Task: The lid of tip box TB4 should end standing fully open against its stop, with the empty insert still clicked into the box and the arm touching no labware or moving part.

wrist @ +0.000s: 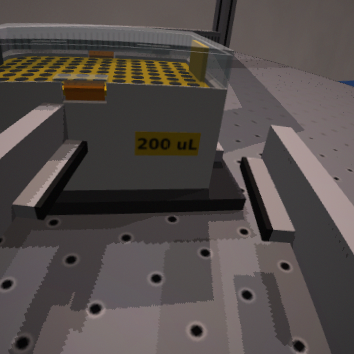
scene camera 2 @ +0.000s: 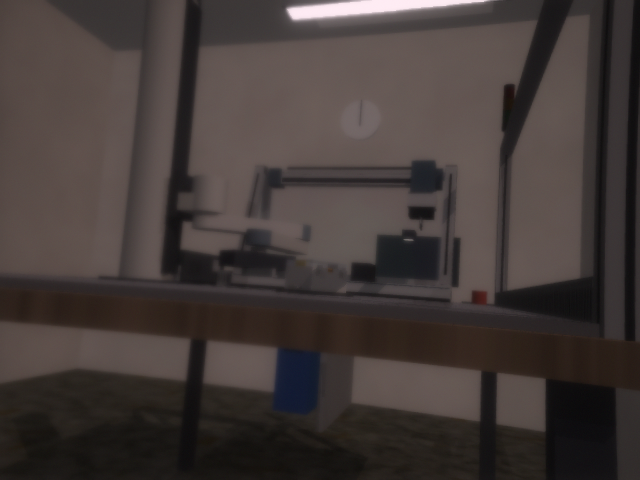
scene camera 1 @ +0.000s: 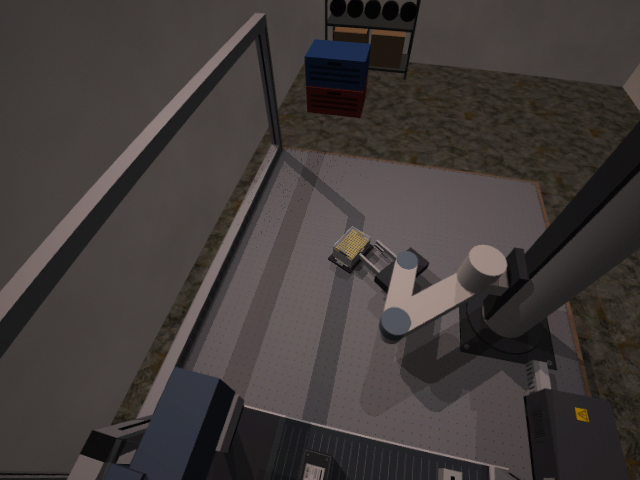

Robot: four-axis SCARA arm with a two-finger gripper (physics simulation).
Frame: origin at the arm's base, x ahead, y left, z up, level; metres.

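Where they show: gripper, fingertip midpoint: [wrist: 165, 135] [scene camera 1: 367, 248]; arm's base, origin of the base link: [scene camera 1: 501, 318].
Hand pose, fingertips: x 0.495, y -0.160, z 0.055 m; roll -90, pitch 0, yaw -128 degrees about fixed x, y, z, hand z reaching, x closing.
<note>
Things, the pixels of their top centre, and the offset from my fingertips. "spot": a spot on its surface instead.
- Tip box TB4, middle of its top: [wrist: 93, 29] [scene camera 2: 317, 261] [scene camera 1: 352, 241] 0.007 m left, 0.061 m ahead, 0.035 m up
- dark base, surface spot: [wrist: 150, 205] spot: 0.004 m left, 0.002 m ahead, 0.037 m down
- yellow insert, middle of its top: [wrist: 93, 35] [scene camera 2: 317, 262] [scene camera 1: 352, 241] 0.007 m left, 0.061 m ahead, 0.032 m up
- orange latch, middle of its top: [wrist: 83, 79] 0.024 m left, 0.026 m ahead, 0.019 m up
- guard frame's lower rail, surface spot: [scene camera 1: 235, 229] spot: 0.023 m left, 0.523 m ahead, 0.005 m up
- dark controller, surface spot: [scene camera 1: 560, 439] spot: 0.529 m left, 0.548 m back, 0.073 m up
Tip box TB4 [scene camera 1: 341, 256] [scene camera 2: 315, 276] [wrist: 165, 115] sits on a dark base [wrist: 150, 205], upright, with a "200 uL" label on its front. Its clear lid [wrist: 214, 67] appears down over the box. The yellow insert [scene camera 1: 352, 243] [wrist: 140, 70] with empty holes lies level inside. An orange latch [wrist: 85, 91] shows at the front upper edge. My gripper [scene camera 1: 369, 248] [wrist: 165, 135] is shut to its narrowest stance, with a wide gap and nothing held. In the wrist view its left finger overlaps the box front and its right finger is beyond the right corner. Contact cannot be told.
A guard frame's lower rail [scene camera 1: 235, 229] runs along the left table edge. The arm's column base [scene camera 1: 475, 335] stands right of the box. A dark controller [scene camera 1: 560, 439] is at lower right. A gantry [scene camera 2: 351, 180] and a red button [scene camera 2: 479, 297] stand behind in scene camera 2.
</note>
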